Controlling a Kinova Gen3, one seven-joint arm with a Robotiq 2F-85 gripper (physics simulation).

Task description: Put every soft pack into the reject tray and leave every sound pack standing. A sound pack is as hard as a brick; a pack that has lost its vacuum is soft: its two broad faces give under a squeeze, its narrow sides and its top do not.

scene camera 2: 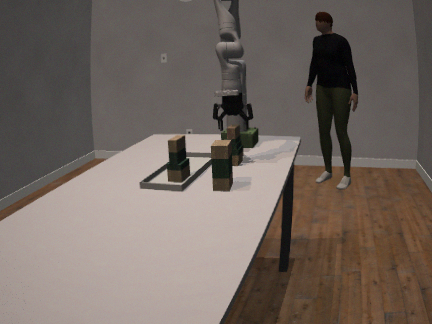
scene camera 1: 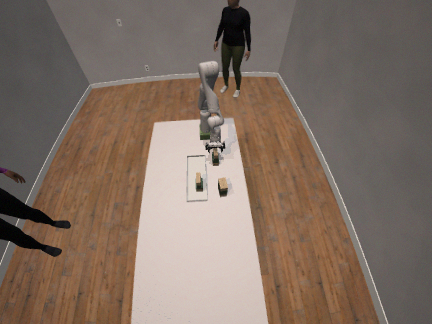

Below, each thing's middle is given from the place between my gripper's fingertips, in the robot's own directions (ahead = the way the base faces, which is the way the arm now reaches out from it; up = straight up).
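So you can picture the reject tray [scene camera 2: 158, 180], my hand is 110 mm short of it, 180 mm to the left of it and 110 mm above it.
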